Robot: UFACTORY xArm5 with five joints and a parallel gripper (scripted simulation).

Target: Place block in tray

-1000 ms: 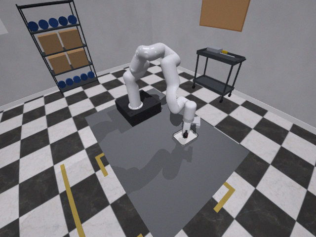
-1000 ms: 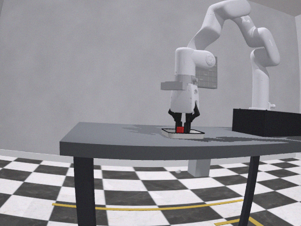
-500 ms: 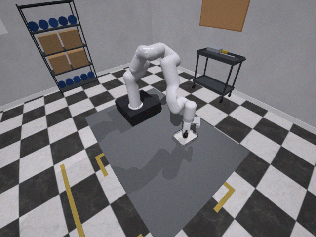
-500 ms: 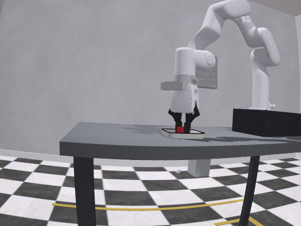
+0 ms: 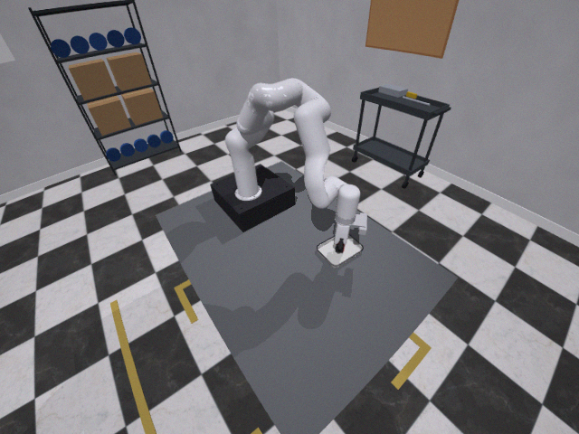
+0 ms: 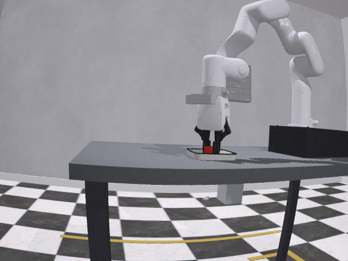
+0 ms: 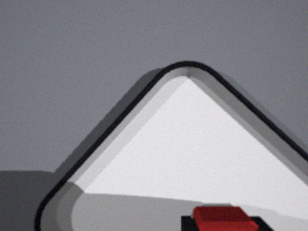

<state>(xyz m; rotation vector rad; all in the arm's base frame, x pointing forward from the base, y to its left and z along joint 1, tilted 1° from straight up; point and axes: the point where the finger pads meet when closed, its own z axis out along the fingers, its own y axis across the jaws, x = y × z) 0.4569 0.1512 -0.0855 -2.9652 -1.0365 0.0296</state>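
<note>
The white tray is 2 cm below my hand. From my hand the other things lie so: red block: 1 cm below.
</note>
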